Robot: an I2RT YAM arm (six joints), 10 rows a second.
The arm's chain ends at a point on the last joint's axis. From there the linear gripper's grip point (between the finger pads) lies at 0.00 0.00 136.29 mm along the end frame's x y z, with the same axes.
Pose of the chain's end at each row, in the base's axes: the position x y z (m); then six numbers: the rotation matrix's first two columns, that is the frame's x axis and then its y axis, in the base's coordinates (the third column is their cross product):
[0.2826, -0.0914, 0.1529, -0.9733, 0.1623, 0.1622, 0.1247, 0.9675, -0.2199]
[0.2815, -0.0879, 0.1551, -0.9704, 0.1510, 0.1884, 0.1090, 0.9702, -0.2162]
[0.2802, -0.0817, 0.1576, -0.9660, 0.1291, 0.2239, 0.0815, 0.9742, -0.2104]
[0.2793, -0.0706, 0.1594, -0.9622, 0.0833, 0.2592, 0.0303, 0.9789, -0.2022]
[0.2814, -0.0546, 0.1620, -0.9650, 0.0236, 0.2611, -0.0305, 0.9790, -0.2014]
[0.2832, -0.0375, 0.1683, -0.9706, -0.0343, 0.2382, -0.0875, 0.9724, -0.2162]
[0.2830, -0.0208, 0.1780, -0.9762, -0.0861, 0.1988, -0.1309, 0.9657, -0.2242]
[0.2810, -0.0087, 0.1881, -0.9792, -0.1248, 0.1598, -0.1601, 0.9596, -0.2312]
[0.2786, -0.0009, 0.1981, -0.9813, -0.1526, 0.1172, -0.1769, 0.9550, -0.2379]
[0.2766, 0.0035, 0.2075, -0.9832, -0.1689, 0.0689, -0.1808, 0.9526, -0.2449]
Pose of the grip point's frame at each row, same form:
[0.2563, -0.1178, 0.0218, -0.9733, 0.1623, 0.1622, 0.1247, 0.9675, -0.2199]
[0.2521, -0.1137, 0.0245, -0.9704, 0.1510, 0.1884, 0.1090, 0.9702, -0.2162]
[0.2468, -0.1069, 0.0279, -0.9660, 0.1291, 0.2239, 0.0815, 0.9742, -0.2104]
[0.2424, -0.0960, 0.0307, -0.9622, 0.0833, 0.2592, 0.0303, 0.9789, -0.2022]
[0.2459, -0.0822, 0.0333, -0.9650, 0.0236, 0.2611, -0.0305, 0.9790, -0.2014]
[0.2526, -0.0689, 0.0393, -0.9706, -0.0343, 0.2382, -0.0875, 0.9724, -0.2162]
[0.2595, -0.0542, 0.0480, -0.9762, -0.0861, 0.1988, -0.1309, 0.9657, -0.2242]
[0.2640, -0.0430, 0.0573, -0.9792, -0.1248, 0.1598, -0.1601, 0.9596, -0.2312]
[0.2683, -0.0355, 0.0667, -0.9813, -0.1526, 0.1172, -0.1769, 0.9550, -0.2379]
[0.2733, -0.0310, 0.0757, -0.9832, -0.1689, 0.0689, -0.1808, 0.9526, -0.2449]

